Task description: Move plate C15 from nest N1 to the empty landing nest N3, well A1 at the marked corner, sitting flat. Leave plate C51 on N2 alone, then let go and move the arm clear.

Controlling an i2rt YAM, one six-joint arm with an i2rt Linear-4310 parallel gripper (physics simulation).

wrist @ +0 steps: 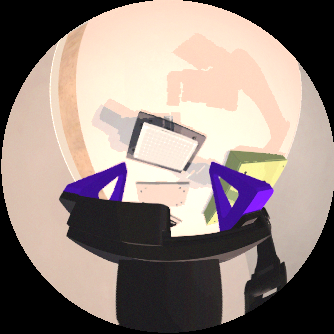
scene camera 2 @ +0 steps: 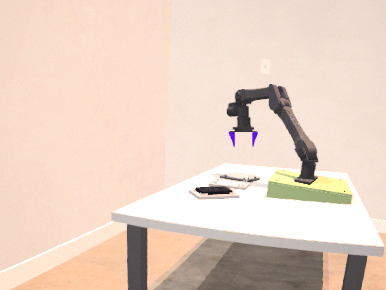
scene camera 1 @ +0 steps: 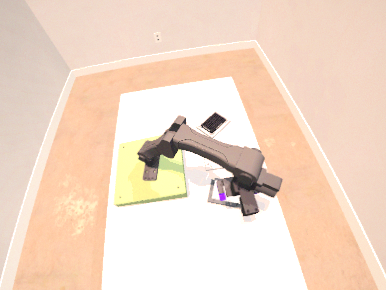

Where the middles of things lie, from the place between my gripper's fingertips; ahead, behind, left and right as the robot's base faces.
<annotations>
Right now the grey-framed white plate (wrist: 155,144) is 10 mm behind my hand, 50 mm to the left of it and 140 mm below it.
</annotations>
